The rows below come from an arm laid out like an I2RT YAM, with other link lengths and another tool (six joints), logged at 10 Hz.
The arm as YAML. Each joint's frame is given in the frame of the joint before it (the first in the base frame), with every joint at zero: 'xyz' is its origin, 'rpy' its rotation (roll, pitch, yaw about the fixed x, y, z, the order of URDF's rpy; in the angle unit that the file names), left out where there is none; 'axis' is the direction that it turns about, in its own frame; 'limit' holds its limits. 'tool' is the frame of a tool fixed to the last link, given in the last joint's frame.
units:
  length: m
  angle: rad
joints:
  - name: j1
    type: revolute
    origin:
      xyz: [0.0, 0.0, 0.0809]
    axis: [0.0, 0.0, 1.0]
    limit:
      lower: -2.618
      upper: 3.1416
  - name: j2
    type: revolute
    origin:
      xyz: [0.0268, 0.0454, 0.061]
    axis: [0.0, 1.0, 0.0]
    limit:
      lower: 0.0
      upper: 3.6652
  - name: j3
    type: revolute
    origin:
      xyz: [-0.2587, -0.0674, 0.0]
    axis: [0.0, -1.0, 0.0]
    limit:
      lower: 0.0
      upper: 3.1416
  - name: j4
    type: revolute
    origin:
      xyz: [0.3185, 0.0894, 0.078]
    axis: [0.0, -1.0, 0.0]
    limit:
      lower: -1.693
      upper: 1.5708
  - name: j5
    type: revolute
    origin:
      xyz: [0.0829, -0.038, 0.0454]
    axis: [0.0, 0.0, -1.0]
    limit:
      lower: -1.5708
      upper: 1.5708
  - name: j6
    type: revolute
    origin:
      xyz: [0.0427, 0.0, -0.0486]
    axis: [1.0, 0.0, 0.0]
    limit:
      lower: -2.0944
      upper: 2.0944
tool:
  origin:
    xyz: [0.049, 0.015, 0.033]
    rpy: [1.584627, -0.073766, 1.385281]
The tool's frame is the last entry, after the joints.
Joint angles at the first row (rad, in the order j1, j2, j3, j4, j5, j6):
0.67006, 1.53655, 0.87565, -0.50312, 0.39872, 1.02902
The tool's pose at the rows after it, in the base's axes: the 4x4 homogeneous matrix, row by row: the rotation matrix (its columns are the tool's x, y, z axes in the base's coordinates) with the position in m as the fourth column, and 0 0 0 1 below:
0.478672 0.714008 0.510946 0.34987; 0.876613 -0.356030 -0.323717 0.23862; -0.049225 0.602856 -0.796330 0.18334; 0 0 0 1
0.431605 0.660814 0.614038 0.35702; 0.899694 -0.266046 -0.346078 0.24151; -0.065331 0.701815 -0.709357 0.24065; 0 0 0 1
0.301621 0.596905 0.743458 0.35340; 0.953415 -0.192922 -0.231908 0.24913; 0.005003 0.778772 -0.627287 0.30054; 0 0 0 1
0.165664 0.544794 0.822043 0.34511; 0.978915 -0.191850 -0.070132 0.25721; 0.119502 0.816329 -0.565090 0.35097; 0 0 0 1
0.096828 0.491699 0.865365 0.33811; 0.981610 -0.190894 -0.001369 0.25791; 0.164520 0.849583 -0.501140 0.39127; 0 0 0 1
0.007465 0.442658 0.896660 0.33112; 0.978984 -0.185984 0.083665 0.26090; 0.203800 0.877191 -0.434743 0.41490; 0 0 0 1
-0.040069 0.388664 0.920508 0.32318; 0.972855 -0.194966 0.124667 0.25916; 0.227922 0.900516 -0.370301 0.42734; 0 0 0 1
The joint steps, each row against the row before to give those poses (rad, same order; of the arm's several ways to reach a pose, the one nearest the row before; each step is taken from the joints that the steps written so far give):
-0.00085, -0.00952, 0.13740, -0.12112, 0.11254, -0.12840
0.00004, -0.06007, 0.07818, -0.02865, 0.08397, -0.13196
0.00046, -0.11078, 0.01820, 0.08769, -0.03747, -0.18134
0.00026, -0.07916, 0.02585, 0.07341, -0.10932, -0.08920
-0.00014, -0.03932, 0.04754, 0.01831, -0.03839, -0.05414
-0.00100, -0.03524, 0.00063, 0.06479, -0.06149, -0.05530
0.00115, -0.04256, -0.03204, 0.07022, -0.02182, -0.03448

